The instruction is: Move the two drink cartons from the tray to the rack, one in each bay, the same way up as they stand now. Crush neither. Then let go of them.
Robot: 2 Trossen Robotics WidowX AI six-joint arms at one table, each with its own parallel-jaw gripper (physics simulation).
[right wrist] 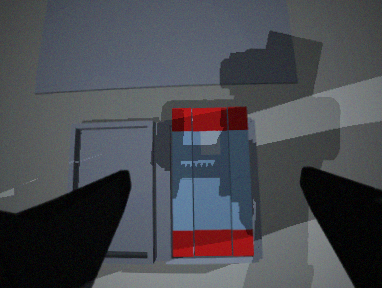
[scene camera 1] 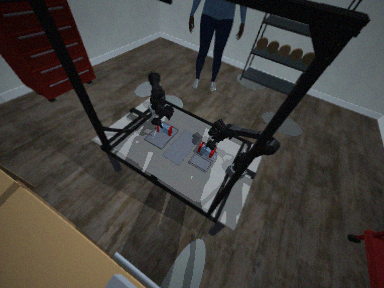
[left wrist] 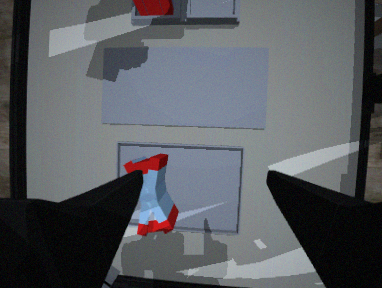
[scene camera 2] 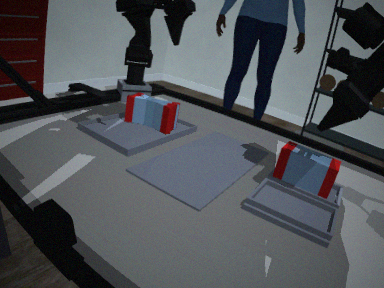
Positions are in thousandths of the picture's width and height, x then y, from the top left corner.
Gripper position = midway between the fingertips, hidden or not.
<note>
My left gripper (scene camera 2: 426, 161) is open, holding nothing. My right gripper (scene camera 2: 840, 432) is open, holding nothing. Further things: a flat grey mat (right wrist: 205, 186) and a grey tray (left wrist: 538, 634).
My left gripper shows as well in the left wrist view (left wrist: 538, 613). My right gripper shows as well in the right wrist view (right wrist: 562, 616). The flat grey mat shows as well in the left wrist view (left wrist: 596, 304).
</note>
